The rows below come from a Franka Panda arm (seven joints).
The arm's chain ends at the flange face. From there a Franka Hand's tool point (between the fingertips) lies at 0.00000 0.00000 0.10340 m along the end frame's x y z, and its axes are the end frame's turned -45 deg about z.
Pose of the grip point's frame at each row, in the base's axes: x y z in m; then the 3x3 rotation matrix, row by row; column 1 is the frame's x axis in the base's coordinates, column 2 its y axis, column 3 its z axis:
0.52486 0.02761 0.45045; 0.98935 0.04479 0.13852; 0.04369 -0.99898 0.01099; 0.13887 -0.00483 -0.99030
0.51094 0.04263 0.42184; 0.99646 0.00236 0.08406; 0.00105 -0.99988 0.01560; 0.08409 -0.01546 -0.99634
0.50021 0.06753 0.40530; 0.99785 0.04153 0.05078; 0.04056 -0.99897 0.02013; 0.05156 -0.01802 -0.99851
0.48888 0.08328 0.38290; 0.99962 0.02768 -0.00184; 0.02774 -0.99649 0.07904; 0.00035 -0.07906 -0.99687
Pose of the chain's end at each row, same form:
0.51054 0.02647 0.55285; 0.73125 -0.66790 0.13852; -0.67549 -0.73728 0.01099; 0.09478 -0.10161 -0.99030
0.50225 0.04102 0.52486; 0.70627 -0.70293 0.08406; -0.70628 -0.70776 0.01560; 0.04853 -0.07039 -0.99634
0.49496 0.06545 0.50855; 0.73495 -0.67622 0.05078; -0.67770 -0.73506 0.02013; 0.02372 -0.04920 -0.99851
0.48907 0.07511 0.48598; 0.72641 -0.68727 -0.00184; -0.68501 -0.72424 0.07904; -0.05566 -0.05615 -0.99687

